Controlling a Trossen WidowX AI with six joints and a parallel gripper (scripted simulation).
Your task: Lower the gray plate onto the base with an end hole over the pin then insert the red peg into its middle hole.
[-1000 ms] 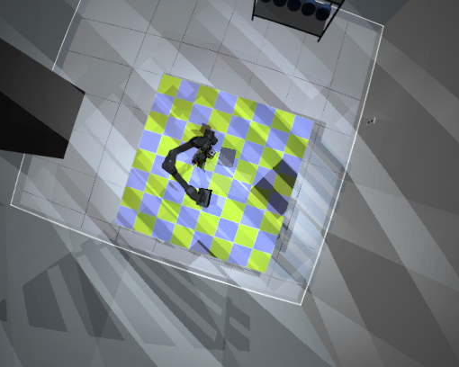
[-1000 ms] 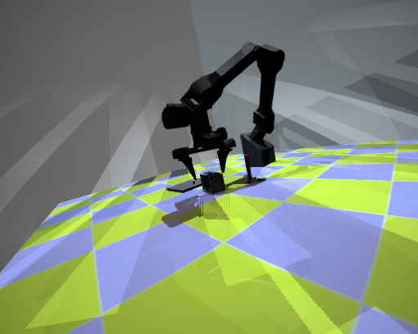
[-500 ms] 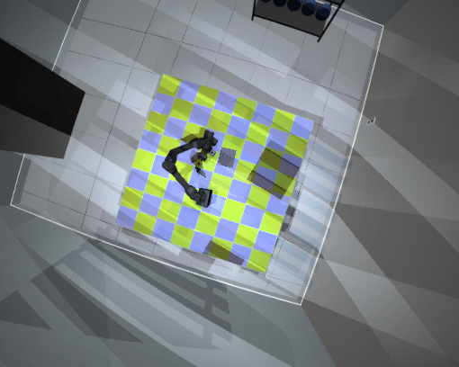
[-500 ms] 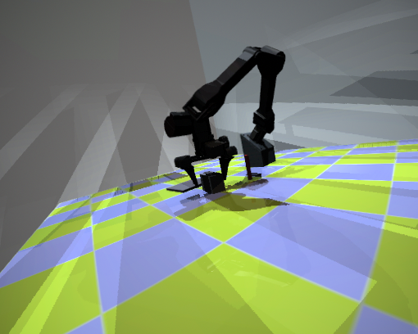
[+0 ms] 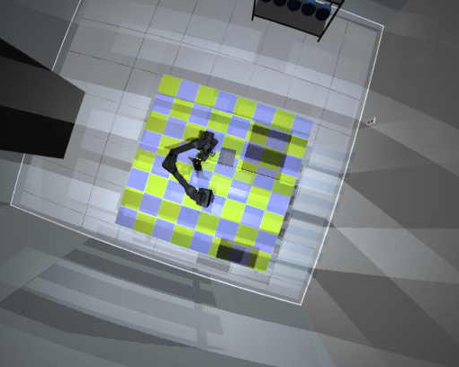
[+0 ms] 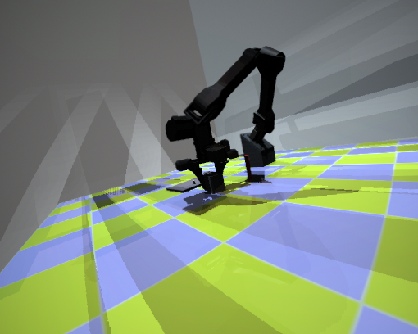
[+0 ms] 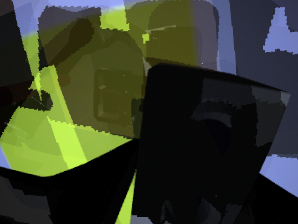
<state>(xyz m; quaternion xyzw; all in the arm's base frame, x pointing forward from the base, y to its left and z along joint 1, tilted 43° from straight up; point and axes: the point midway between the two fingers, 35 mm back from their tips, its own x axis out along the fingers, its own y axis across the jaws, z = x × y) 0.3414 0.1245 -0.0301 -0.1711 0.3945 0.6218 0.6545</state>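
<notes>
The gray plate lies 30 mm above my gripper tip. From my gripper tip the other things lie so: red peg (120 mm behind, 50 mm to the left, 30 mm above); dark base (130 mm to the right, 10 mm behind).
</notes>
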